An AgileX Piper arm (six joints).
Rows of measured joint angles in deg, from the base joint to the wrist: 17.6, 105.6, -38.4, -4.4, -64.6, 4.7; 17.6, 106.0, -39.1, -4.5, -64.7, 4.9; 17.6, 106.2, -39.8, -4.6, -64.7, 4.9; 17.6, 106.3, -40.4, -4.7, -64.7, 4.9; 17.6, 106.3, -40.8, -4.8, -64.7, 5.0; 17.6, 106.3, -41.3, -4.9, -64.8, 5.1; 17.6, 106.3, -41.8, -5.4, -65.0, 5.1; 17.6, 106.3, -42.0, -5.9, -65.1, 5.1; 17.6, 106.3, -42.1, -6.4, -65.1, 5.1; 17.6, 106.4, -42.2, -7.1, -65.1, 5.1; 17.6, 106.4, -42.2, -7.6, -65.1, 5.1; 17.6, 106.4, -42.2, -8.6, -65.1, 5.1; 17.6, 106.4, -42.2, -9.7, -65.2, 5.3; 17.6, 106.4, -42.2, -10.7, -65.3, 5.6; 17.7, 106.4, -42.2, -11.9, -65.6, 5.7
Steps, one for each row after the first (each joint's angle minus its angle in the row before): 0.0, 0.4, -0.7, -0.1, -0.1, 0.2; 0.0, 0.2, -0.7, -0.1, 0.0, 0.0; 0.0, 0.1, -0.6, -0.1, 0.0, 0.0; 0.0, 0.0, -0.4, -0.1, 0.0, 0.1; 0.0, 0.0, -0.5, -0.1, -0.1, 0.1; 0.0, 0.0, -0.5, -0.5, -0.2, 0.0; 0.0, 0.0, -0.2, -0.5, -0.1, 0.0; 0.0, 0.0, -0.1, -0.5, 0.0, 0.0; 0.0, 0.1, -0.1, -0.7, 0.0, 0.0; 0.0, 0.0, 0.0, -0.5, 0.0, 0.0; 0.0, 0.0, 0.0, -1.0, 0.0, 0.0; 0.0, 0.0, 0.0, -1.1, -0.1, 0.2; 0.0, 0.0, 0.0, -1.0, -0.1, 0.3; 0.1, 0.0, 0.0, -1.2, -0.3, 0.1
